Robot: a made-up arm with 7 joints.
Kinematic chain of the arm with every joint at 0, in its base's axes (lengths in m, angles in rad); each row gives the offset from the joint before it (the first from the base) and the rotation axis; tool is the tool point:
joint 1: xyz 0 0 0.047 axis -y
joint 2: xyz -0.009 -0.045 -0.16 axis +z
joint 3: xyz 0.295 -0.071 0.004 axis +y
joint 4: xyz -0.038 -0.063 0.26 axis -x
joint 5: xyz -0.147 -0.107 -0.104 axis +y
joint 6: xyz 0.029 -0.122 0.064 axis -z
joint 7: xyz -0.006 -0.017 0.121 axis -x
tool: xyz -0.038 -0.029 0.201
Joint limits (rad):
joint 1: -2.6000..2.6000
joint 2: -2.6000..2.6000
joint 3: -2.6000..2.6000
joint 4: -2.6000..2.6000
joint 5: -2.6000..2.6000
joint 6: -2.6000..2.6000
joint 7: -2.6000..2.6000
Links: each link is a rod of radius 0.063 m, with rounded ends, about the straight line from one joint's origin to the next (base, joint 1, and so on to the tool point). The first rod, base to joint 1, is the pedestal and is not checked.
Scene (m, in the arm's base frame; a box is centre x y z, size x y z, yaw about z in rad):
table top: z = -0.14
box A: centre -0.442 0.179 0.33 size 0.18 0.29 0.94 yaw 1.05
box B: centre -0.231 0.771 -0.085 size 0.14 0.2 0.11 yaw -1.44
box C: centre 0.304 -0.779 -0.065 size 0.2 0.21 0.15 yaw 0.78
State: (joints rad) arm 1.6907 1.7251 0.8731 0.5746 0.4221 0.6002 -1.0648
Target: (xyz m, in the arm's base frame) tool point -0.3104 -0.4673 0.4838
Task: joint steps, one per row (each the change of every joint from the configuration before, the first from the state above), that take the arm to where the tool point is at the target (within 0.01 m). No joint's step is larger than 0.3 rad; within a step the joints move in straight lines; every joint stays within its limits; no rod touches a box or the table.
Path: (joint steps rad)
1: -0.1441 -0.2715 0.0508 -0.0593 0.0274 0.0857 -0.0144
2: -0.1441 -0.2715 0.0508 -0.0593 0.0273 0.0856 -0.0143
3: -0.1440 -0.2715 0.0509 -0.0593 0.0274 0.0857 -0.0144
4: 0.1794 -0.2848 -0.2604 -0.1952 -0.1320 -0.2538 -0.0840
5: 0.1794 -0.2849 -0.2604 -0.1952 -0.1320 -0.2539 -0.0840

